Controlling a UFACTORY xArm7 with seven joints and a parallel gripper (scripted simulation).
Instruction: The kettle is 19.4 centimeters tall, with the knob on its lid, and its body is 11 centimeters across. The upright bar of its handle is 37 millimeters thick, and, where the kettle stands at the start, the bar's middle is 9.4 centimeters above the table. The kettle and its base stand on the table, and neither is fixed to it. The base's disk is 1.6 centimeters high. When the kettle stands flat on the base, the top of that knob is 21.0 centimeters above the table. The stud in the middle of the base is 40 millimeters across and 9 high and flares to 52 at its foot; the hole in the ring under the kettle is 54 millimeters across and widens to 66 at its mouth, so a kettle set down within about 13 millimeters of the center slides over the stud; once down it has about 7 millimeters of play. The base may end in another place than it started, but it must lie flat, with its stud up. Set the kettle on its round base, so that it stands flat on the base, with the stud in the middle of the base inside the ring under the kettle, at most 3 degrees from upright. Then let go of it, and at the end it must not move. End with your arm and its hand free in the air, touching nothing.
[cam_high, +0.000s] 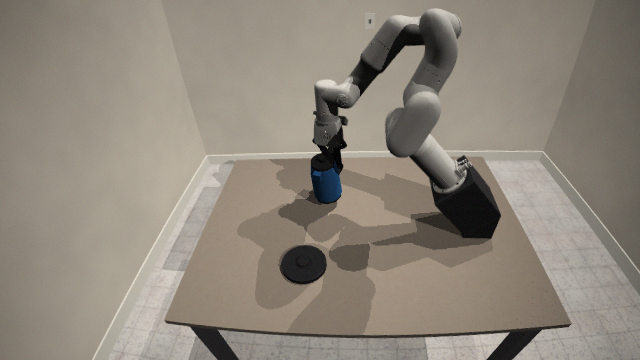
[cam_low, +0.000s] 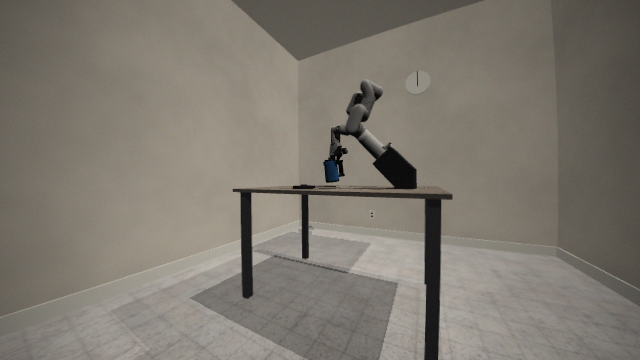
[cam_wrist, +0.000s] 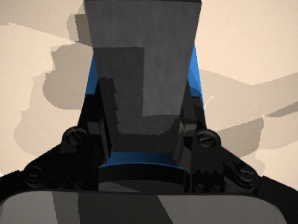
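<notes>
My hand is 2 cm to the right of the blue kettle and 6 cm above it. From my hand the other things lie so: black round base 1 cm ahead, 37 cm to the left, 19 cm below.
</notes>
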